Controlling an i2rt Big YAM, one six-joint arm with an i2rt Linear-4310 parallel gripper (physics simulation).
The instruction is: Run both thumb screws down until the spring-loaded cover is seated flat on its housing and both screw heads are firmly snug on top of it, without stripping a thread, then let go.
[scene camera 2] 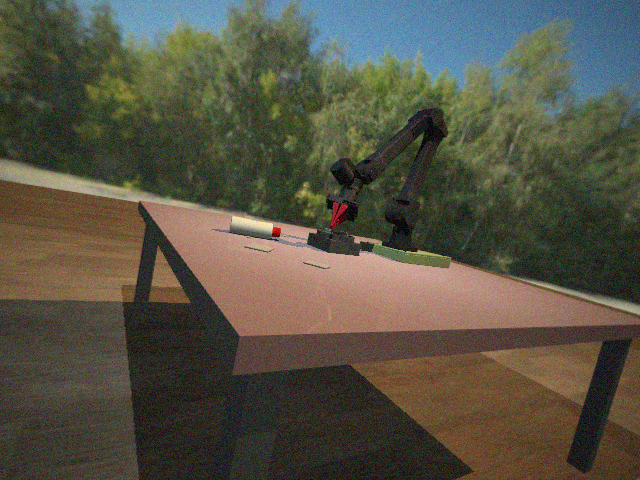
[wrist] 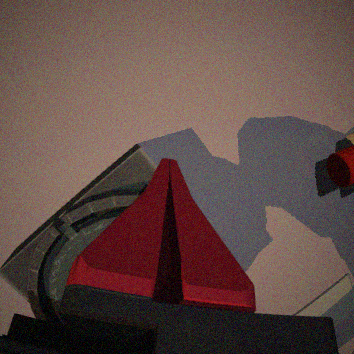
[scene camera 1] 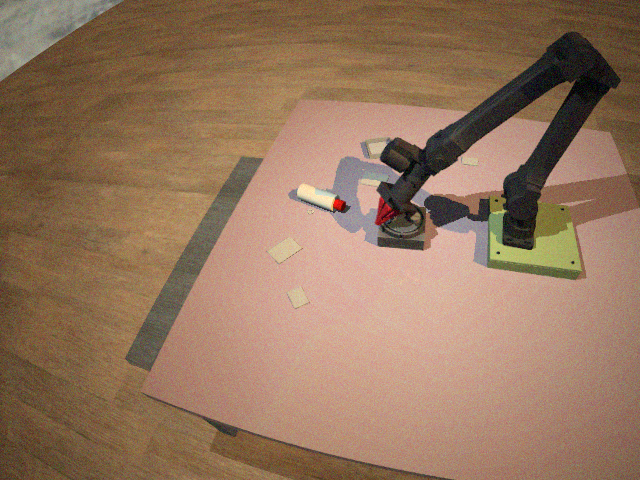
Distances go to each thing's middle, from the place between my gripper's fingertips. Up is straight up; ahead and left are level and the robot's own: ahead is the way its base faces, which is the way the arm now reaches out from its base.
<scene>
I see my gripper 20 cm short of the white tube with red cap (scene camera 2: pixel 239 225), 11 cm to the left of it and 5 cm above it.
</scene>
